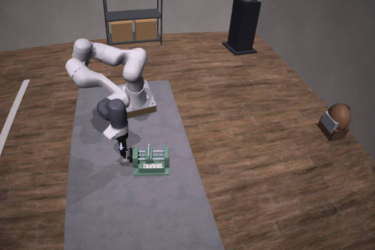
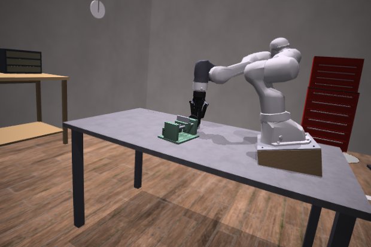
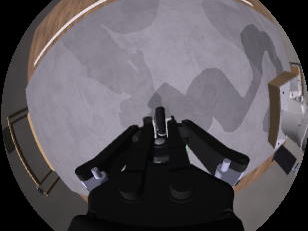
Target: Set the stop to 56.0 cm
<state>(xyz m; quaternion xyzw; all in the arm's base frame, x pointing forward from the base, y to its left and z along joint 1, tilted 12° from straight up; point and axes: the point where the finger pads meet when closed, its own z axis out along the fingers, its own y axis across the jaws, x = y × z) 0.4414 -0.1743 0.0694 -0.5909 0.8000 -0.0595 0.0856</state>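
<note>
My hand is 1 cm short of the black handwheel, 2 cm to the right of it and 1 cm above it. The rest, counted from my hand: stop carriage: 6 cm ahead, 13 cm to the left, 3 cm above.
</note>
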